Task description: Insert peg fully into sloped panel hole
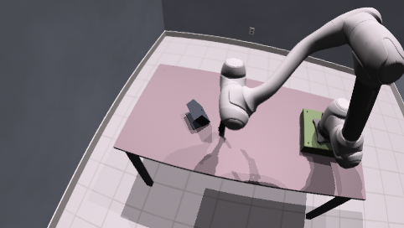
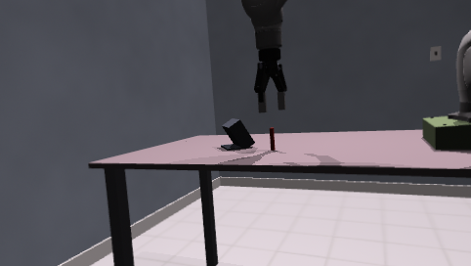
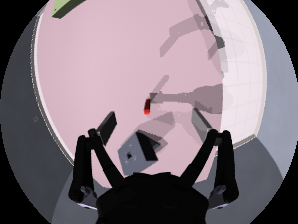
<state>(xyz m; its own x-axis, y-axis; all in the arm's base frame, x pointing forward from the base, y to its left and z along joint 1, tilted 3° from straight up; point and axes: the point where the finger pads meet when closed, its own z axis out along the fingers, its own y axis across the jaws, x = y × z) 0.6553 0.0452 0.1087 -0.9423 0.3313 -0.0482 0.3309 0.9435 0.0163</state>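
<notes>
Right now the red peg is 11 cm below my hand, 2 cm to the right of it and 1 cm ahead of it.
</notes>
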